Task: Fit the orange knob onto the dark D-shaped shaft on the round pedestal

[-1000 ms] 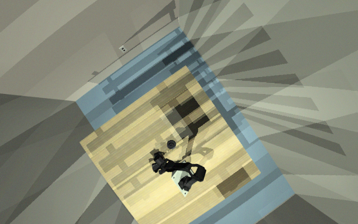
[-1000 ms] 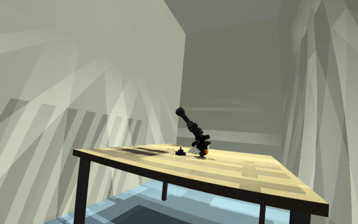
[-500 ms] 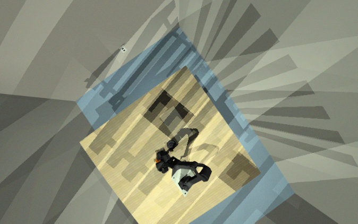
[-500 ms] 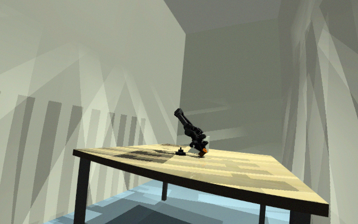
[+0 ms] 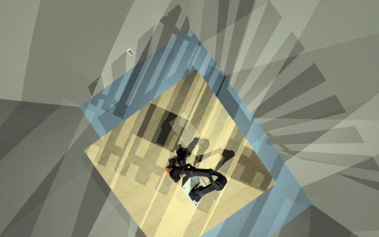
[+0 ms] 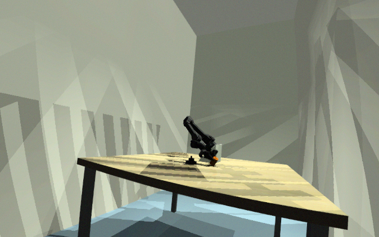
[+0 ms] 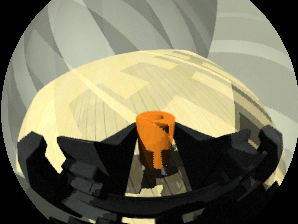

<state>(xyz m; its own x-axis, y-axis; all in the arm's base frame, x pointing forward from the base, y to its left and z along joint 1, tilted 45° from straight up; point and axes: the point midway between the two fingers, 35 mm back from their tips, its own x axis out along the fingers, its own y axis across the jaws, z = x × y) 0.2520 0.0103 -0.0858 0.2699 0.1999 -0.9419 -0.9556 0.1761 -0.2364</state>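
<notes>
Right now my gripper tip is 2 cm to the left of the orange knob and 1 cm above it. Round my gripper tip: dark round pedestal 18 cm to the right, 6 cm ahead, 1 cm below.
</notes>
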